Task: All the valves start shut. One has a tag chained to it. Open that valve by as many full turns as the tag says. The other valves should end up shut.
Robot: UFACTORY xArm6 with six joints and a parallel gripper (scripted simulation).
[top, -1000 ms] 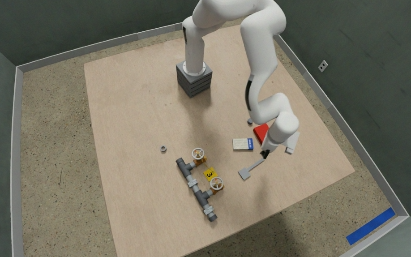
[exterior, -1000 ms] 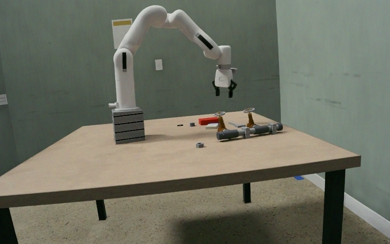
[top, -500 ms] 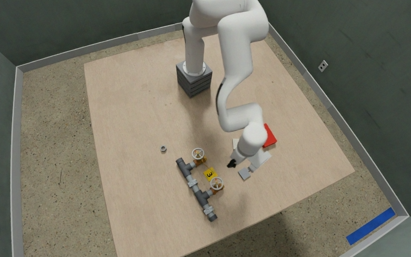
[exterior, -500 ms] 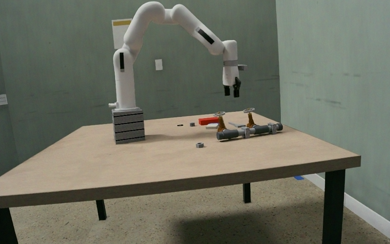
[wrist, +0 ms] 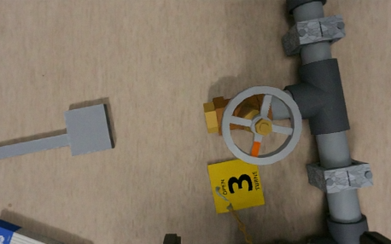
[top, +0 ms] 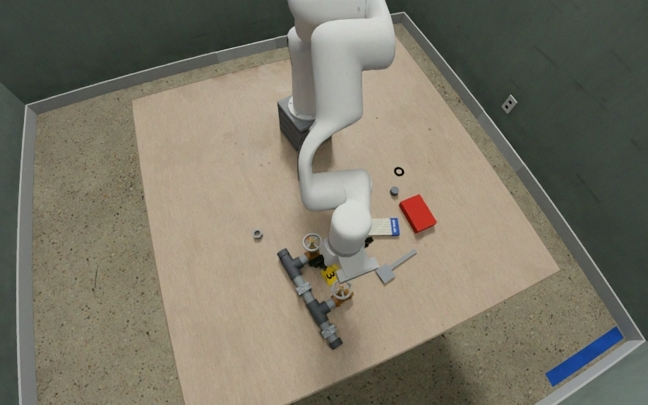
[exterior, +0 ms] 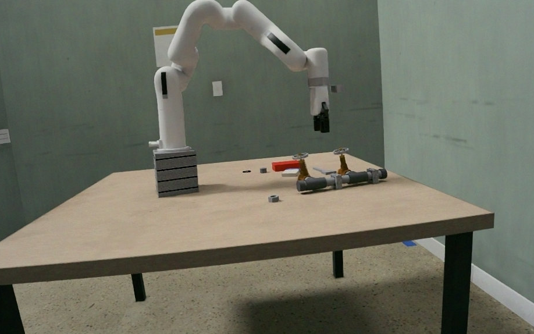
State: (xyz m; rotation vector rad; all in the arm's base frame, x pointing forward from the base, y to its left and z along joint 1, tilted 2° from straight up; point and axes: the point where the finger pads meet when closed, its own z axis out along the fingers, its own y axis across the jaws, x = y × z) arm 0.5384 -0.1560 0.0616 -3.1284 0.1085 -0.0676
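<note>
Right now my hand is 20 cm above the yellow tag. Also, from my hand: grey scraper: 7 cm ahead, 19 cm to the left, 19 cm below; white card: 7 cm behind, 23 cm to the left, 19 cm below; red block: 6 cm behind, 36 cm to the left, 18 cm below.
</note>
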